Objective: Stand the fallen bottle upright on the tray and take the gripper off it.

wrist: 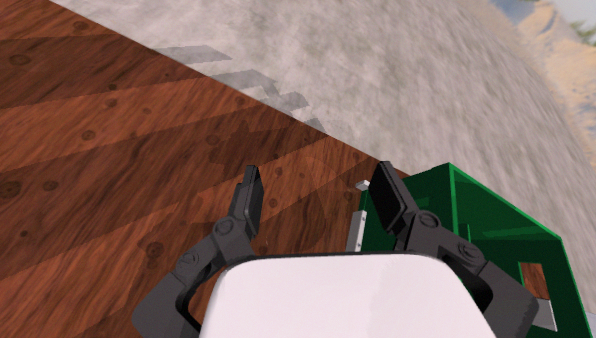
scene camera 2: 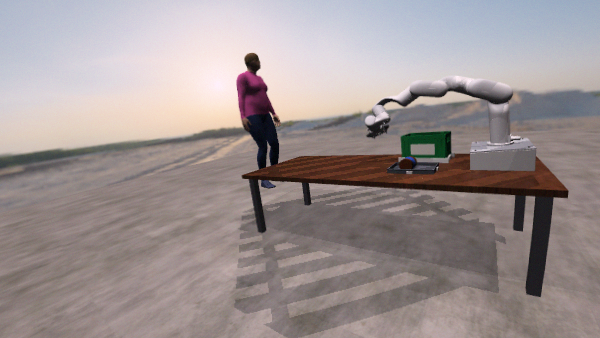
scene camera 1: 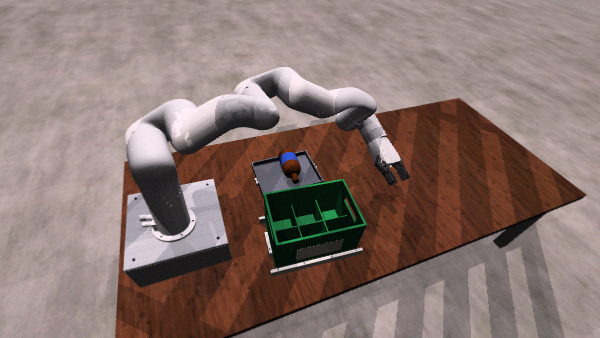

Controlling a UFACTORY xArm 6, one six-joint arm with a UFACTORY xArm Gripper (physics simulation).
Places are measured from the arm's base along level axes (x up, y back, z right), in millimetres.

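Pixels of known places: gripper, between the fingertips: (wrist: 316, 176) (scene camera 2: 379, 134) (scene camera 1: 400, 181); arm's base, origin of its link: (scene camera 2: 500, 143) (scene camera 1: 174, 224).
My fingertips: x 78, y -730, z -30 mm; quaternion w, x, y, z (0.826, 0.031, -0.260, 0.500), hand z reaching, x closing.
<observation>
Ahead of a thing's pixels: the offset from my fingertips to its middle. Level surfaces: height alone.
A brown bottle with a blue label @(dx -147, dy +330, dz -237 mm) (scene camera 1: 289, 161) (scene camera 2: 408, 162) lies on its side on the dark grey tray @(dx -177, dy +347, dz -233 mm) (scene camera 1: 262, 180) (scene camera 2: 425, 171). In the first scene view its neck points toward the green crate, and in the second scene view its base faces the camera. My gripper (scene camera 1: 397, 178) (scene camera 2: 377, 134) (wrist: 316, 176) is open and empty. It hangs in the air above the table, to the right of the tray and the crate in the first scene view, well apart from the bottle. The bottle and the tray do not show in the wrist view.
A green crate with compartments @(dx -102, dy +307, dz +64 mm) (scene camera 1: 320, 239) (scene camera 2: 441, 145) (wrist: 505, 240) stands right beside the tray, with white rails @(dx -174, dy +296, dz +162 mm) (scene camera 1: 317, 261) at its foot. The robot base (scene camera 1: 200, 250) (scene camera 2: 502, 157) is at the table's other end. A person in a pink top (scene camera 2: 256, 95) stands beyond the table @(dx -189 mm) (scene camera 1: 450, 200) (scene camera 2: 325, 170).
</observation>
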